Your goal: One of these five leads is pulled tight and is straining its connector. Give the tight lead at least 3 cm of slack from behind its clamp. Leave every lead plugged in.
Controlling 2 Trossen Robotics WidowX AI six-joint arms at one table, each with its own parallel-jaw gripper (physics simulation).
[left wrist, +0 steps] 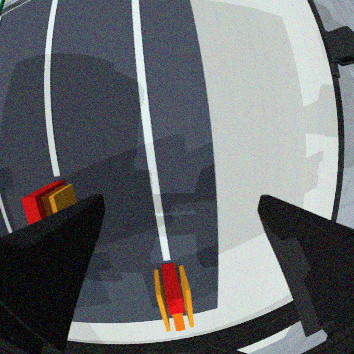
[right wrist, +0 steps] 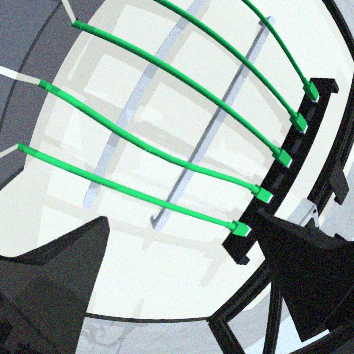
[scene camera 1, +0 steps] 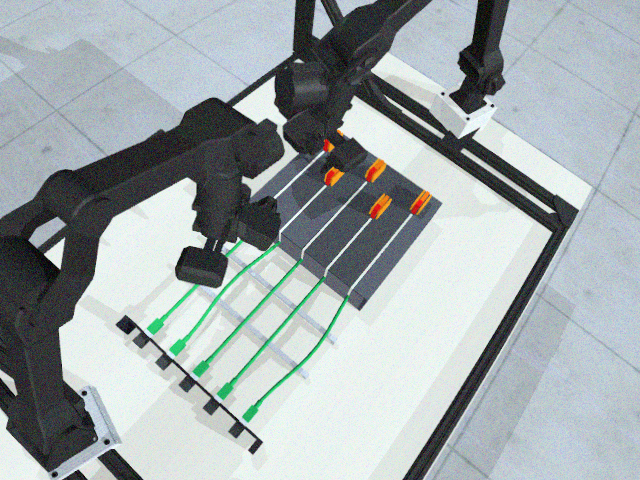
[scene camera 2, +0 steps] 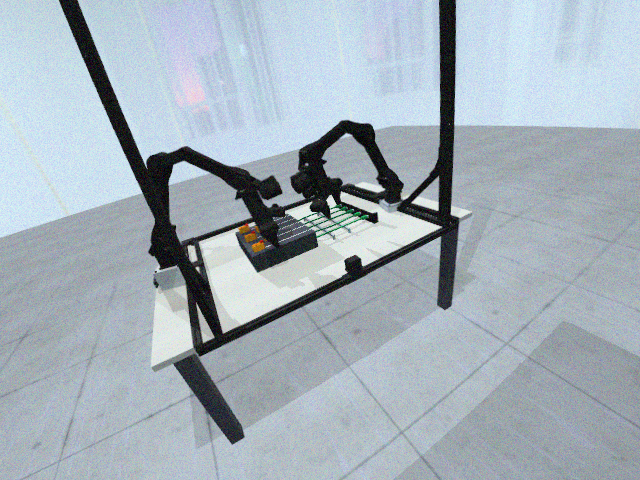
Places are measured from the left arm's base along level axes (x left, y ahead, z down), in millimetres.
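Where they show: left gripper, between the fingertips: [left wrist: 184, 203] [scene camera 1: 306, 157] [scene camera 2: 276, 243]; right gripper, between the fingertips: [right wrist: 182, 222] [scene camera 2: 334, 211]; left arm's base, origin of its link: [scene camera 1: 467, 100] [scene camera 2: 170, 263]; right arm's base, origin of its link: [scene camera 1: 70, 432] [scene camera 2: 393, 200].
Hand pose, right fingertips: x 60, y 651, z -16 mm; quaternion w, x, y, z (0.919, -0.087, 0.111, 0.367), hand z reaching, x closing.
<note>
Each offset is from my right fingertips to the top centre of the thing. "pt": to the spot under its first point.
Five green leads run from connectors on a black rail @(pt dx +262, dy +84, dz +47 mm) [scene camera 1: 256, 443] [right wrist: 320, 107] to a dark block @(pt dx +98, dy -229, dz +26 mm) [scene camera 1: 361, 248]. White lengths cross its top to orange-red clamps. The leftmost lead @(pt dx +1, dy +79, dz +65 mm) [scene camera 1: 178, 301] [right wrist: 135, 195] looks straight; its clamp @(dx -111, dy -301, dz -4 mm) [scene camera 1: 327, 146] [left wrist: 173, 290] is partly hidden in scene camera 1. The third lead @(pt dx +83, dy -14, dz +65 mm) [scene camera 1: 251, 311] and fourth lead @(pt dx +134, dy -37, dz +66 mm) [scene camera 1: 279, 330] also look nearly straight; the second and fifth bend. I cannot tell which is tightest. My left gripper [left wrist: 184, 203] is open above the leftmost clamp. My right gripper [right wrist: 182, 222] is open above the leftmost lead, near its connector @(pt dx +20, dy +130, dz +62 mm) [scene camera 1: 155, 326] [right wrist: 241, 229].
The other clamps [scene camera 1: 333, 177] [scene camera 1: 375, 170] [scene camera 1: 381, 206] [scene camera 1: 420, 203] stand staggered on the block. Two pale bars [scene camera 1: 315, 326] [scene camera 1: 283, 360] lie crosswise under the green leads. A black frame [scene camera 1: 496, 320] edges the table. Both forearms hang over the work area.
</note>
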